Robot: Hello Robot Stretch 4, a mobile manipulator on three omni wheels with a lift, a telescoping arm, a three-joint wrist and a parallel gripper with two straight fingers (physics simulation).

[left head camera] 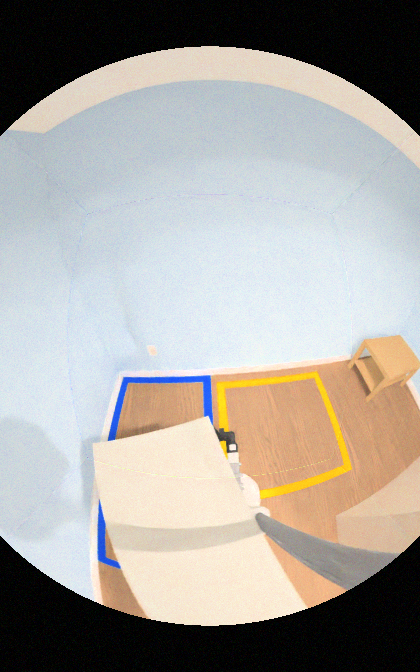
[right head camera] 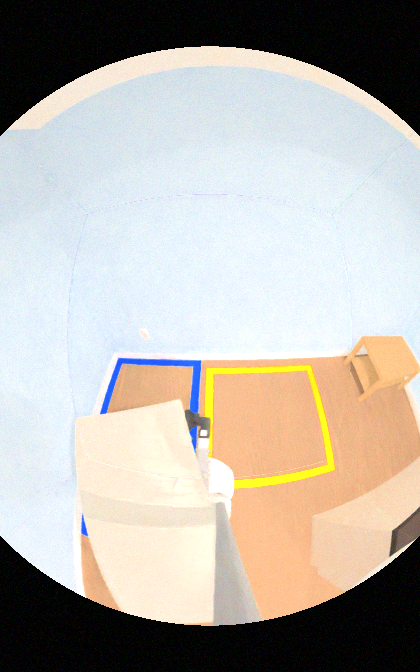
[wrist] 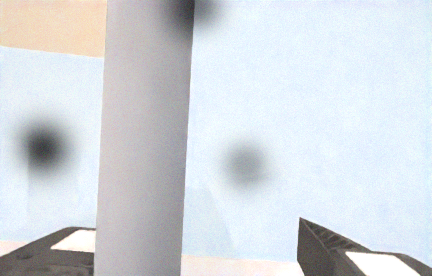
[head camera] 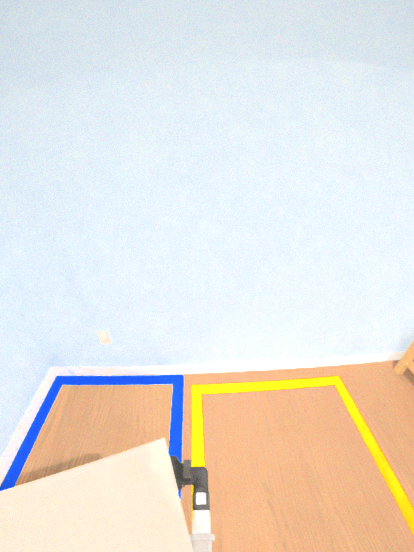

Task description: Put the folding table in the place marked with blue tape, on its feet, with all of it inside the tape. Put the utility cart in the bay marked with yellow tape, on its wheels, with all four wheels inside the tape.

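Frame: origin at the robot's base, x ahead, y right, z down, level; metres.
Where they show: gripper, fingertip midpoint: [wrist: 230, 232].
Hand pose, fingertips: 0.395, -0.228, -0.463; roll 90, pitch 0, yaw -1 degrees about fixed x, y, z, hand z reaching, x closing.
Note:
After its pixels a point has its place, as x, y, z.
The folding table's cream top [head camera: 95, 505] @(0.257, -0.280, -0.715) [left head camera: 165, 490] [right head camera: 135, 450] is level and slanted over part of the blue tape outline [head camera: 120, 380] @(1.138, -0.592, 0.027) [left head camera: 165, 380] [right head camera: 160, 363]; its feet are hidden. In the wrist view a thick grey table leg [wrist: 142, 150] @(0.372, -0.131, -0.516) stands upright, covering the left fingertip, with the tan underside [wrist: 50, 25] @(0.102, -0.465, -0.677) at the upper left. My gripper [head camera: 175, 471] [left head camera: 218, 435] [right head camera: 190, 421] [wrist: 230, 233] @(0.395, -0.228, -0.463) is open at the top's right edge. The leg is at its left finger, not gripped. The yellow tape bay [head camera: 265, 386] @(1.069, 0.486, 0.027) [left head camera: 270, 380] [right head camera: 257, 370] lies right of the blue. The utility cart does not show.
A small wooden side table [left head camera: 392, 352] [right head camera: 390, 352] stands at the far right by the wall. A beige piece of furniture [left head camera: 380, 520] [right head camera: 355, 535] stands at the near right. Walls [head camera: 225, 225] @(1.212, 0.135, -1.140) run behind and left of the blue tape.

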